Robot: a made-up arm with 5 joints.
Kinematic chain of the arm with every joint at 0, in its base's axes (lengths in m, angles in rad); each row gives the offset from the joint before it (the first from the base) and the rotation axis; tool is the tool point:
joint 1: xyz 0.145 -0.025 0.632 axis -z
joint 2: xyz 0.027 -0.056 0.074 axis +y
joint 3: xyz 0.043 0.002 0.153 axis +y
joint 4: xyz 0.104 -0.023 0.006 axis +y
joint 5: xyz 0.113 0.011 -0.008 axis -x
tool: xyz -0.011 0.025 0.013
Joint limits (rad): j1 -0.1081..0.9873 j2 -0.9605..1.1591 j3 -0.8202..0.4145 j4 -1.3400..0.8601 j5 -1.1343..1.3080
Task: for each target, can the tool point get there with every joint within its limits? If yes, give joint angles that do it. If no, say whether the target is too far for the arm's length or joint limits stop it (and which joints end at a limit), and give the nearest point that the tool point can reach.
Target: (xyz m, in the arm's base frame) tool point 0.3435 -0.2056 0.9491
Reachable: yes | joints 0.5965 0.1010 -0.6775 0.1842 0.4061
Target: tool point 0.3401 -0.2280 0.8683
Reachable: yes | joints 0.6463 0.2509 0.2355 -1.1116 -0.2269
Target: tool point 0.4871 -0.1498 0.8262
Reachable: yes | joints 0.2345 0.7264 -0.6843 -0.3039 -0.0668
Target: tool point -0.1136 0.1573 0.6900
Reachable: no: joint limits stop it (at a limit: joint 2, joint 3, joint 4, joint 5) | nearest point -0.0303 0.0986 0.9114 | short by 0.244 m
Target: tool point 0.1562 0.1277 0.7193
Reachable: no: joint limits stop it (at a limit: joint 1, joint 2, joint 3, joint 4) | nearest point 0.2507 -0.0565 0.8338 | short by 0.237 m
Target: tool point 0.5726 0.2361 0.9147
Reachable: no: too far | nearest point 0.4974 -0.0248 0.8643 | short by 0.276 m
